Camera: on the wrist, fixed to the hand. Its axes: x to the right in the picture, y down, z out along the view.
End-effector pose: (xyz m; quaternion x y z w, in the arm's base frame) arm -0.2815 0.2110 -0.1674 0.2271 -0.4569 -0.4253 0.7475
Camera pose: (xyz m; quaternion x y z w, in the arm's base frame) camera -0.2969 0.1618 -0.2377 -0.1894 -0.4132 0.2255 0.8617
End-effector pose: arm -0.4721 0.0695 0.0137 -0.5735 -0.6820 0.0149 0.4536
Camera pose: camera -0.5221 0.0324 0.0747 -0.9133 -0.0387 0.2631 0.3084
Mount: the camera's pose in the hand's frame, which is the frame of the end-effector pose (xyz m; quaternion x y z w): 0.0037 -0.0841 -0.0226 -0.0585 0.0555 0.7154 0.6940
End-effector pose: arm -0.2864 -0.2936 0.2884 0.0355 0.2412 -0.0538 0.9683
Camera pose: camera -0.3038 -0.3752 0.2631 0.1435 0.1989 0.6715 0.6992
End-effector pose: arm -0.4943 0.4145 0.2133 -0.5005 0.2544 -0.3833 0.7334
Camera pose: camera -0.5351 0.3820 0.2831 -0.1870 0.5978 0.2458 0.7398
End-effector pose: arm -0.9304 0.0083 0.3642 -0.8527 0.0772 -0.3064 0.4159
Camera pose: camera -0.9511 0.0459 0.4401 -0.5439 0.7047 0.0421 0.4537
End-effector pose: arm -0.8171 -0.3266 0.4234 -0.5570 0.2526 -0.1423 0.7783
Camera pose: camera -0.8215 -0.3749 0.4958 -0.2435 0.6253 0.4419 0.5953
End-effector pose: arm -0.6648 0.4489 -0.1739 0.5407 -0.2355 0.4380 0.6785
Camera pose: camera -0.5950 0.4687 -0.2222 0.1428 -0.5382 0.8056 0.2022
